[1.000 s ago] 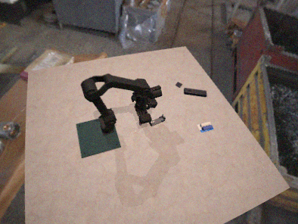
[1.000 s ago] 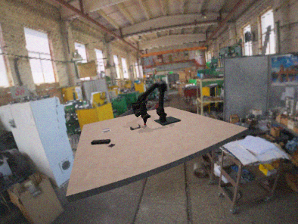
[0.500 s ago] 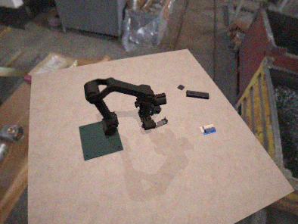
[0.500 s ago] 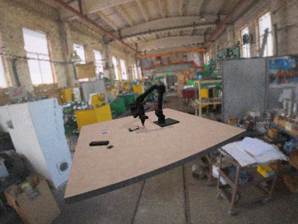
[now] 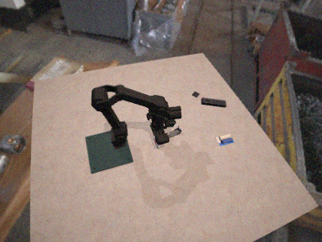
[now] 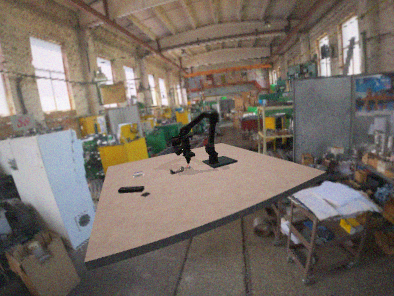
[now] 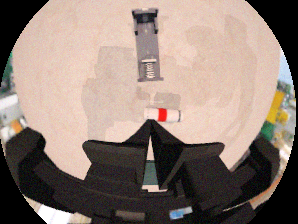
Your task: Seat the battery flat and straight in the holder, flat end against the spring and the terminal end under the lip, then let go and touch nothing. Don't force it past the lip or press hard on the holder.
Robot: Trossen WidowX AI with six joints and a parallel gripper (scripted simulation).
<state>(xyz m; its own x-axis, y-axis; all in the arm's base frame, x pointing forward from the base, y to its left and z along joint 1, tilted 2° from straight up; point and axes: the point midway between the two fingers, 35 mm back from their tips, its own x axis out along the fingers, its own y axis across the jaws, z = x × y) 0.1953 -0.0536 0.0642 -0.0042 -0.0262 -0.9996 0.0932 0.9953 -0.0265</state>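
The battery is 2 cm to the right of my gripper tip and 2 cm below it. The rest, counted from my gripper tip: long black bar (46 cm ahead, 11 cm to the left, 3 cm below); then small black piece (39 cm ahead, 22 cm to the left, 4 cm below); then white block (37 cm ahead, 15 cm to the right, 3 cm below).
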